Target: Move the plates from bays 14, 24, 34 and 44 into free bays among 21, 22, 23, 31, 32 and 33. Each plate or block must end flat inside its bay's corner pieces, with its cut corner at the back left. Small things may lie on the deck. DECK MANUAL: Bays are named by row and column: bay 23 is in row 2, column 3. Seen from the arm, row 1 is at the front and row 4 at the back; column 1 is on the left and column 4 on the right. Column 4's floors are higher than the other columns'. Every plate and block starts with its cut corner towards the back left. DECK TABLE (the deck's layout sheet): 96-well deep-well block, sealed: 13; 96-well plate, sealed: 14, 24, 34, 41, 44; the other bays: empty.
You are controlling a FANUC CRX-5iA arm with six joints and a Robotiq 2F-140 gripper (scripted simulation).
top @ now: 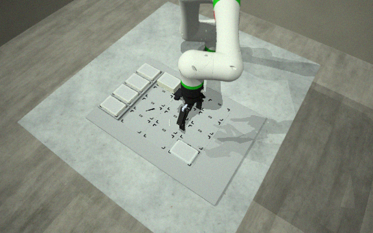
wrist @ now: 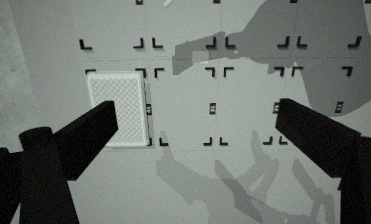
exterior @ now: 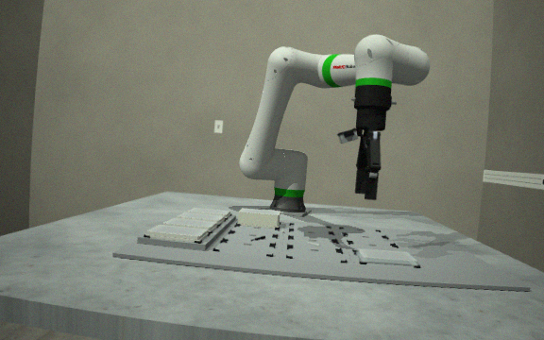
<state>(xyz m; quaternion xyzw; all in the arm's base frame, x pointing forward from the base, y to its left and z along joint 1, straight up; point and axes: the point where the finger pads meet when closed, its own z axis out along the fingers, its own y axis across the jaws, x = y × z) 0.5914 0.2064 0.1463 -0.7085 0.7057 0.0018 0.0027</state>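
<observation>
My gripper is now 1 cm short of the thin black stick, 27 cm to the left of it and 14 cm above it. Round my hand: sealed deep-well block: 20 cm behind, 29 cm to the right, 12 cm below; plate: 12 cm ahead, 4 cm to the left, 14 cm below; white tip: 2 cm ahead, 12 cm to the right, 14 cm below.
</observation>
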